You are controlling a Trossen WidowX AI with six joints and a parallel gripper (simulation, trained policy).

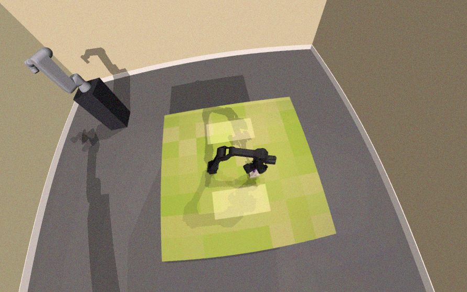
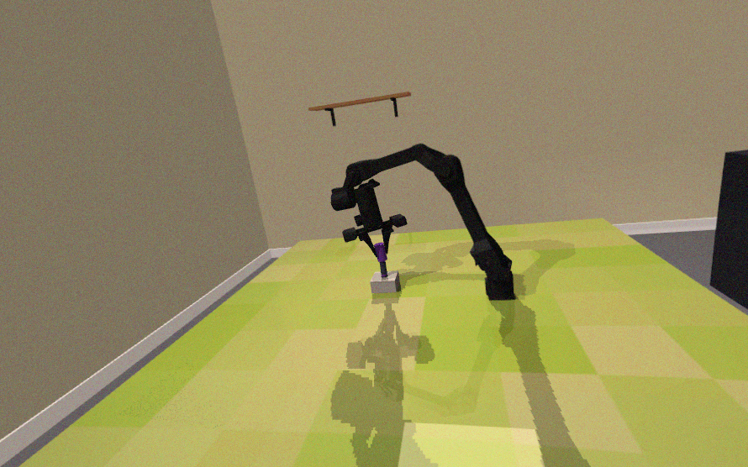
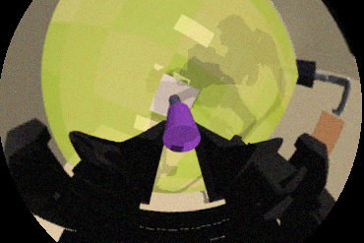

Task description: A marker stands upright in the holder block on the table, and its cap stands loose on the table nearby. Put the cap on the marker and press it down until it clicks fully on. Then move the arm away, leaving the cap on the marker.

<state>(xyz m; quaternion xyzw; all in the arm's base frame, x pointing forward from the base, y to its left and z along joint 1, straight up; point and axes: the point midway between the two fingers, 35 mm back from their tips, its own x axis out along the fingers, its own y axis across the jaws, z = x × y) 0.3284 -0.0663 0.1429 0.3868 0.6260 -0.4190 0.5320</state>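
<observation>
Now: the holder block 9 cm below my gripper tip and 1 cm to the right of it. The rest, counted from my gripper tip: purple cap 1 cm to the right, 1 cm above.
</observation>
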